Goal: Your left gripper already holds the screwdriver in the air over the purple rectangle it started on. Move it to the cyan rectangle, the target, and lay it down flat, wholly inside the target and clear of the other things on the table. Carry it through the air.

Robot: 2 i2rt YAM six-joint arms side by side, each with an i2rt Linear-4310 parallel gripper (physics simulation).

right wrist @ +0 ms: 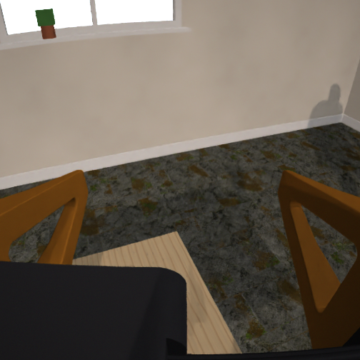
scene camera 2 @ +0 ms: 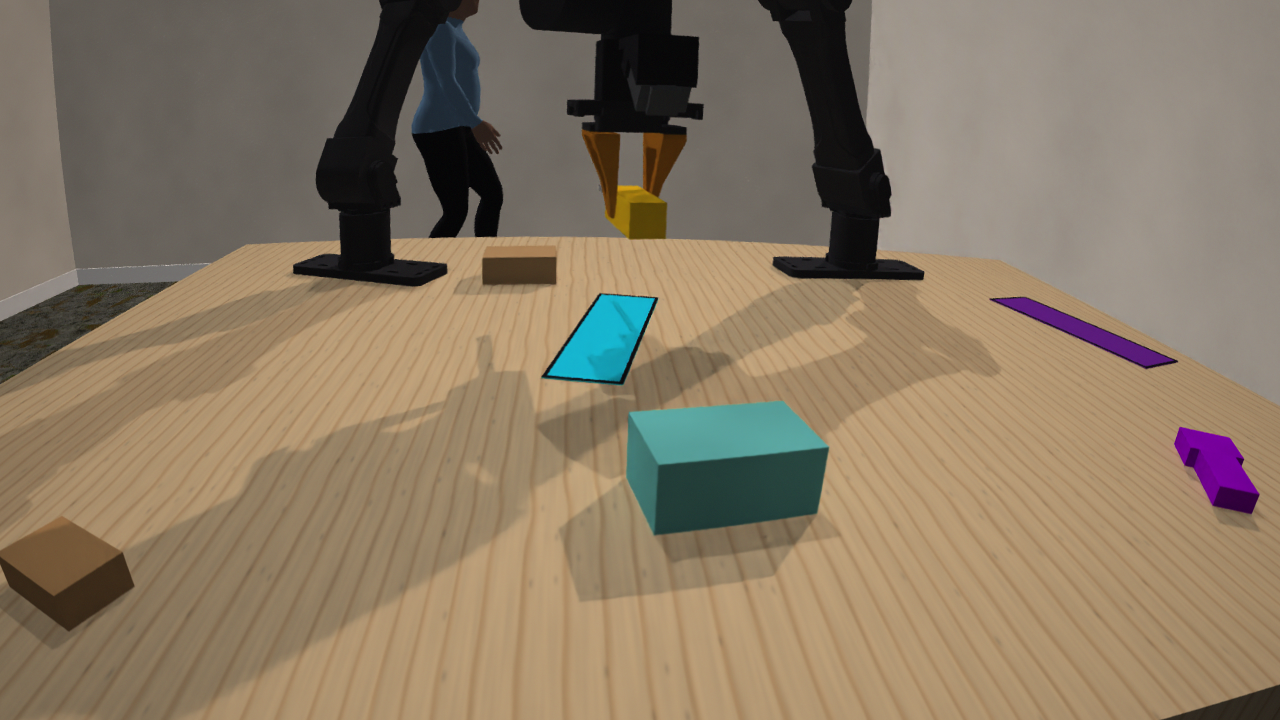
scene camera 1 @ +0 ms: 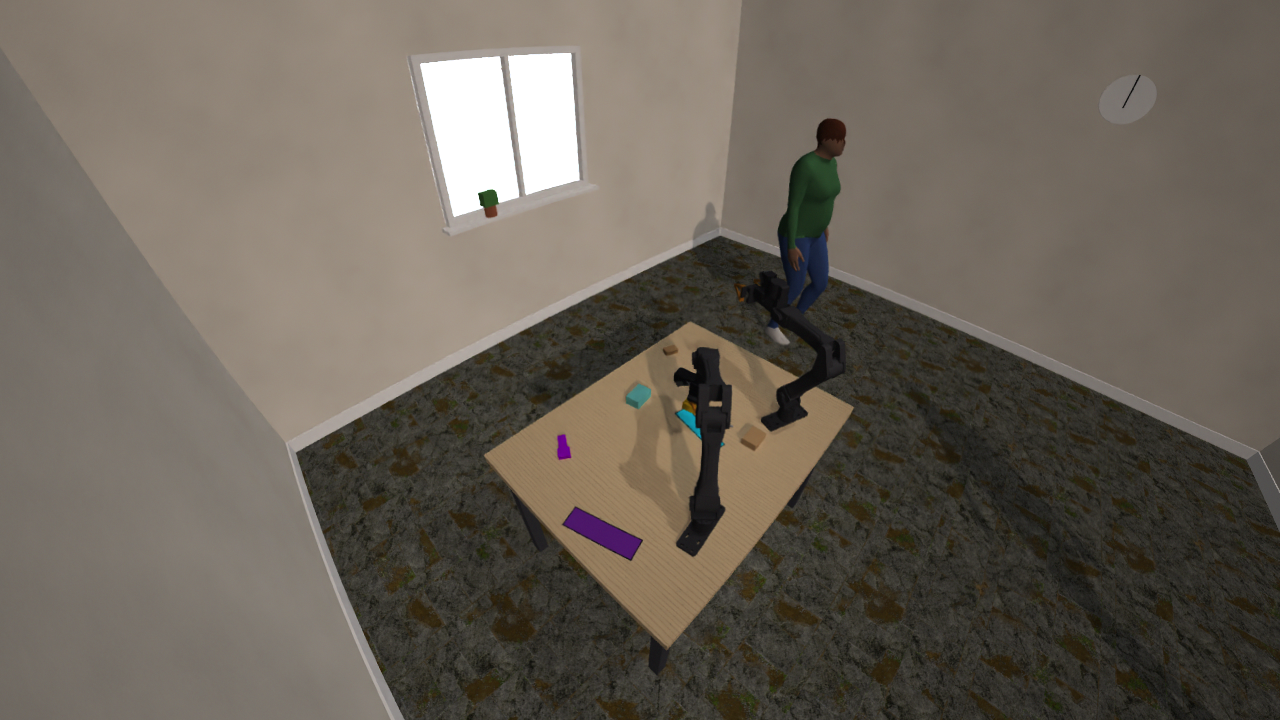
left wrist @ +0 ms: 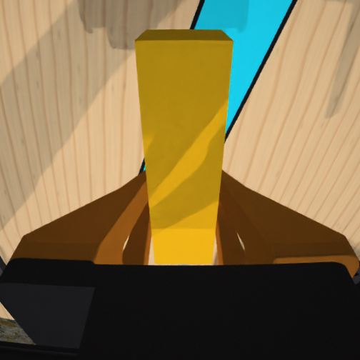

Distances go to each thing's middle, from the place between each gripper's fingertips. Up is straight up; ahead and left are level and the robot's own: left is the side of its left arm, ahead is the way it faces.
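My right gripper is 110 mm past the cyan rectangle [scene camera 2: 601, 349], 430 mm to the right of it and 410 mm above it. Counted from my right hand, the brown box [scene camera 2: 500, 264] is 390 mm below, 360 mm to the left and 310 mm behind. The teal block [scene camera 2: 690, 469] is 460 mm to the left of my right hand, 160 mm ahead of it and 390 mm below it, while the purple rectangle [scene camera 2: 1110, 342] is 980 mm to the left of my right hand, 410 mm below it and 120 mm behind it.
The cyan rectangle is 100 mm below my left hand and 10 mm to the right of it. I see the brown box 90 mm below my left hand, 90 mm to the right of it and 200 mm behind it. The teal block is 280 mm ahead of my left hand, 80 mm below it and 10 mm to the left of it, and the purple rectangle is 540 mm to the left of my left hand, 100 mm below it and 10 mm behind it.
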